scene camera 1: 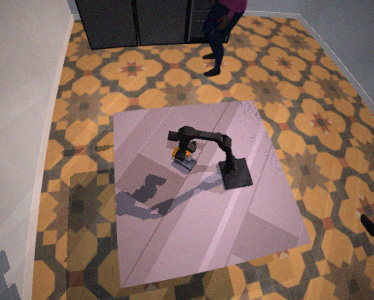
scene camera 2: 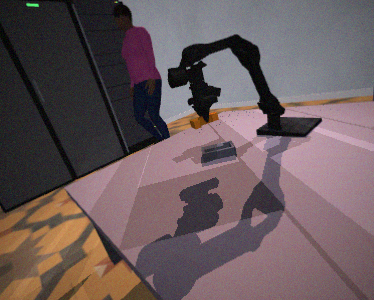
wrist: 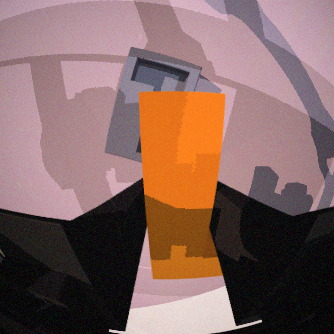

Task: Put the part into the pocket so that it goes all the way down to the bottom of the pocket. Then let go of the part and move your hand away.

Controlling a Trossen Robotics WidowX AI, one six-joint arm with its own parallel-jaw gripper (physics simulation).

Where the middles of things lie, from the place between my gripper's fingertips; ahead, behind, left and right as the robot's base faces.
My gripper is now 4 cm past the grey pocket block (wrist: 144,70) and 15 cm above it. Also, from my hand: orange L-shaped part (wrist: 180,131) 1 cm ahead, 1 cm above.
